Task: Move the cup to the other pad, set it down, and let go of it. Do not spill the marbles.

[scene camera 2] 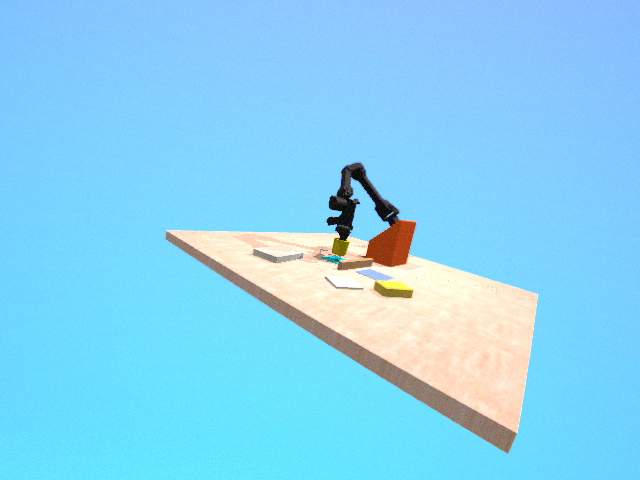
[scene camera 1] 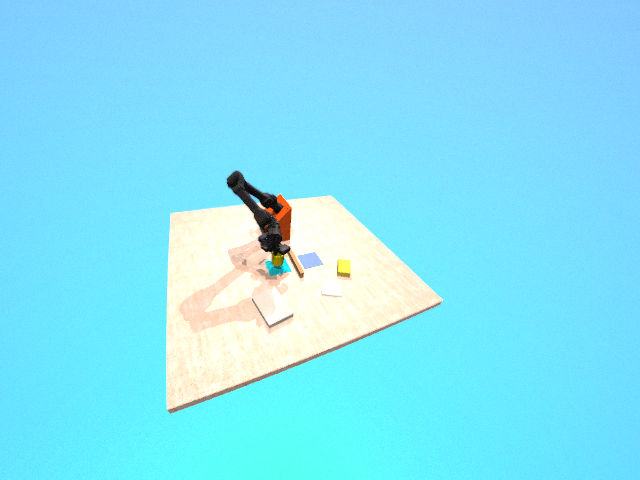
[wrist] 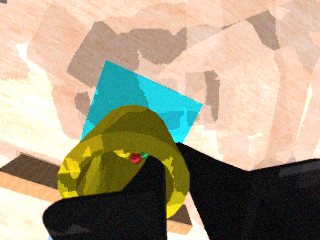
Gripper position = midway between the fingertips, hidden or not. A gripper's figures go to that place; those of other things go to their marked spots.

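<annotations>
My gripper (wrist: 168, 148) is 110 mm from the lens; a yellow cup (wrist: 100, 163) is 120 mm from the lens.
</annotations>
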